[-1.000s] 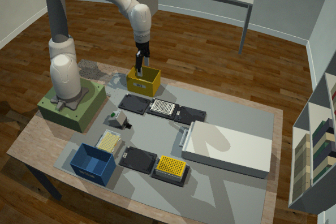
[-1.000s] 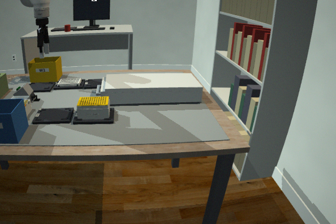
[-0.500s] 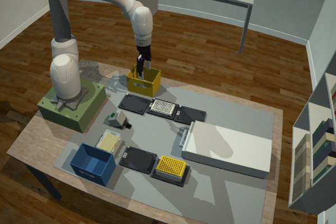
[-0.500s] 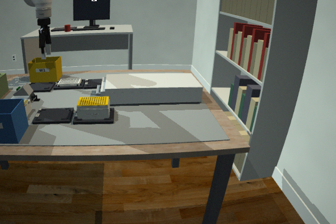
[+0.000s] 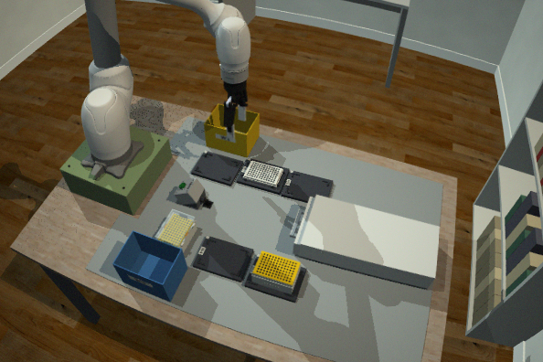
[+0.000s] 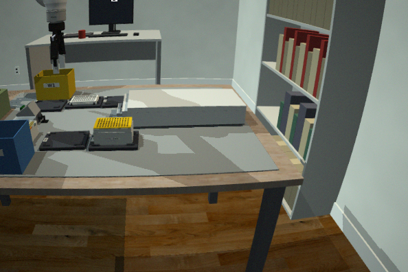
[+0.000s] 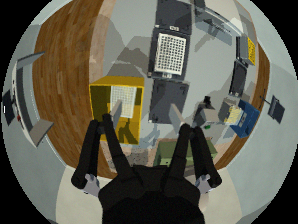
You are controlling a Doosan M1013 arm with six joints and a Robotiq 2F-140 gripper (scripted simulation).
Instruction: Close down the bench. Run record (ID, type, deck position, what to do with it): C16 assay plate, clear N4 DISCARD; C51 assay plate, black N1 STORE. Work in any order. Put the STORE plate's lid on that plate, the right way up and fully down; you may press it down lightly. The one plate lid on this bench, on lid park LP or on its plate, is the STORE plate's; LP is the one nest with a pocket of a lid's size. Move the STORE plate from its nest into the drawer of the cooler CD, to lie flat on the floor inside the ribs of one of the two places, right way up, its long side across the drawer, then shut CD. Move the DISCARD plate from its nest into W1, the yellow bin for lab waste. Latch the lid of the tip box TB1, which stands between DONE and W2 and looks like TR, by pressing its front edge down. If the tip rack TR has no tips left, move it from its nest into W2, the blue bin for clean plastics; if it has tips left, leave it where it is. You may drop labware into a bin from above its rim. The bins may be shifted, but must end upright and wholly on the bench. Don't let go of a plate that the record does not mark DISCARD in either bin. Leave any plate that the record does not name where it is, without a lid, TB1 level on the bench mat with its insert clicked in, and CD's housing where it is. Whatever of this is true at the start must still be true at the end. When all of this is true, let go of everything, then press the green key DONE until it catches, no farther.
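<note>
Now: the tip rack TR 280 mm ahead of my hand, 460 mm to the right of it and 120 mm below it. From my hand the other things lie so: lid park (50 mm behind, 80 mm to the right, 160 mm below); then yellow bin W1 (50 mm behind, 80 mm to the left, 130 mm below); then green key DONE (110 mm behind, 250 mm to the right, 100 mm below).
</note>
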